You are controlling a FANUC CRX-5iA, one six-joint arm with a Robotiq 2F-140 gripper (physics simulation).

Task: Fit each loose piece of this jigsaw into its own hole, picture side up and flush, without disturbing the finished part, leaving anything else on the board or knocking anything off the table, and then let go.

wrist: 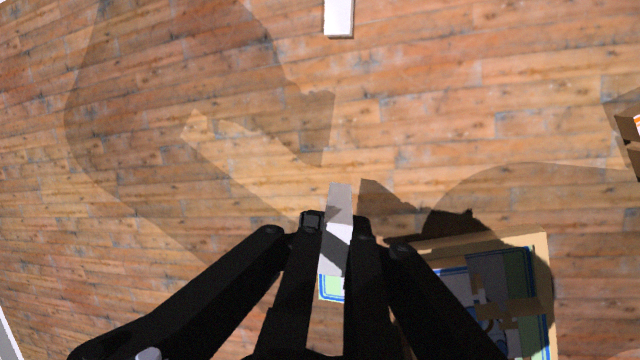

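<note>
In the wrist view my gripper (337, 203) is shut, its grey pads pressed together with nothing between them, above bare wooden table. The jigsaw board (543, 251), with a tan rim and a blue-bordered picture in grey and green, lies at the lower right, partly behind my right finger and in shadow. Tan gaps show in its picture. A small green patch with a blue border (330, 288) shows low between my fingers. I cannot tell whether it is a loose piece or part of the board.
A white block (338, 18) lies on the table at the top edge. A brown box-like thing (626, 127) sits at the right edge. A pale edge (5, 336) shows at the lower left corner.
</note>
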